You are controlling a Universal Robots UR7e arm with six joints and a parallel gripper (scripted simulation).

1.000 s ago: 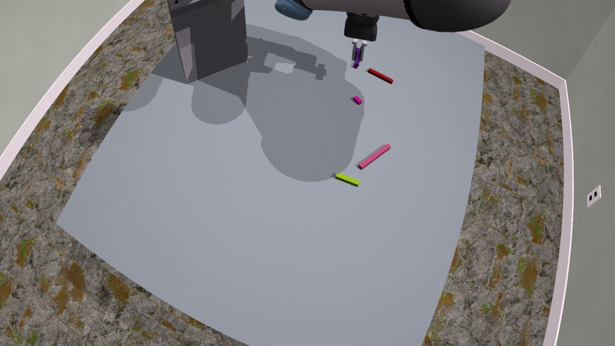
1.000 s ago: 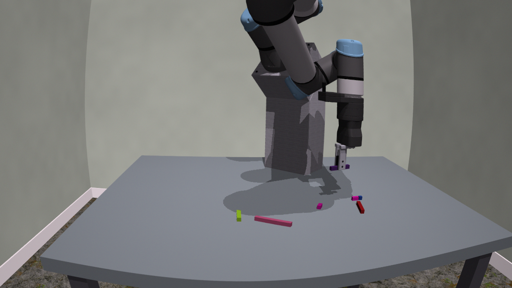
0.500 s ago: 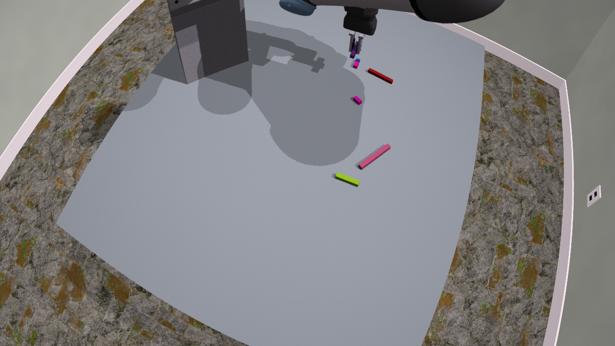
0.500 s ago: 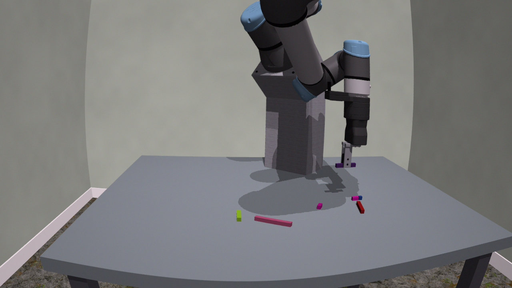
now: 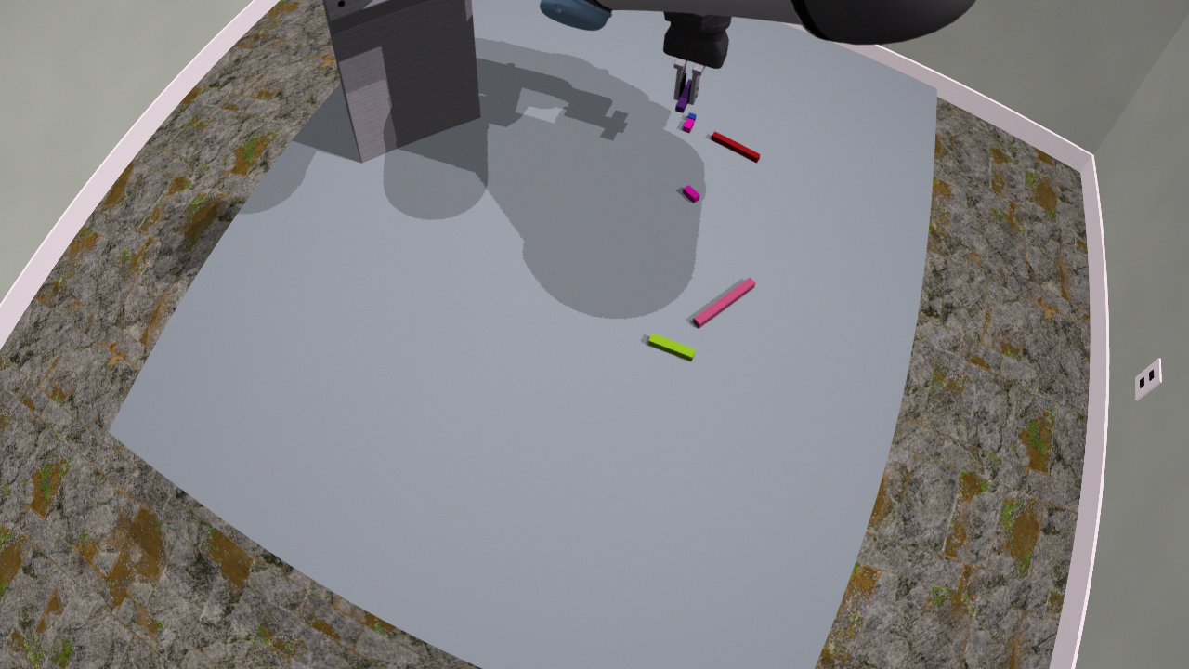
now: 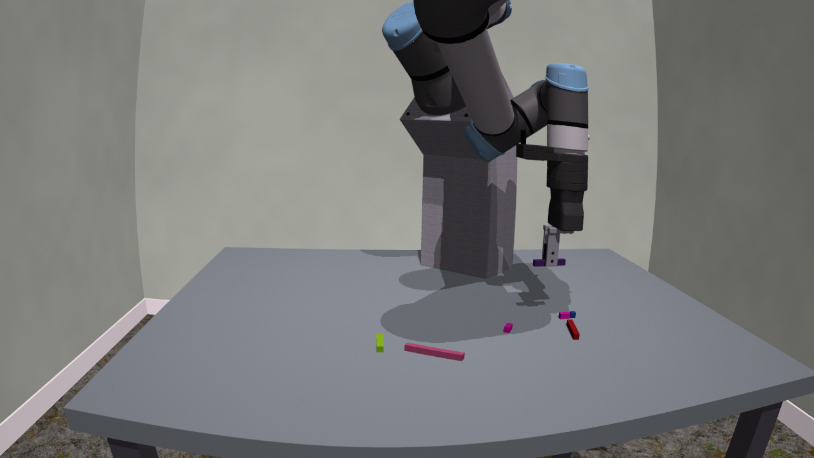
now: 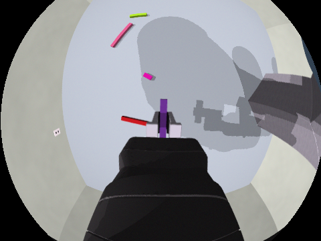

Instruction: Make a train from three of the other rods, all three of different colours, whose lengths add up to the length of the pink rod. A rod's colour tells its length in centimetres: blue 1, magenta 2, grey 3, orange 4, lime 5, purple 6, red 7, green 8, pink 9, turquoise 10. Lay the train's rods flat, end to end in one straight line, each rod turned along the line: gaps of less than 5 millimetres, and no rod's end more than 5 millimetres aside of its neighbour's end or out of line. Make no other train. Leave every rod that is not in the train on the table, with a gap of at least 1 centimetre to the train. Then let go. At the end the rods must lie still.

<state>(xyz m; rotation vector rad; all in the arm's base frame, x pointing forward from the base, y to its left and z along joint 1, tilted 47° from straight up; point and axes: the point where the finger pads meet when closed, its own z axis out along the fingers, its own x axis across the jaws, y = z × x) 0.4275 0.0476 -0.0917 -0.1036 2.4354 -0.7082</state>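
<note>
My gripper is now 10 mm short of the small blue rod, 60 mm to the right of it and 110 mm above it. Round my hand: purple rod: 10 mm below; then red rod: 70 mm ahead, 30 mm to the left, 110 mm below; then pink rod: 100 mm ahead, 220 mm to the right, 110 mm below.
</note>
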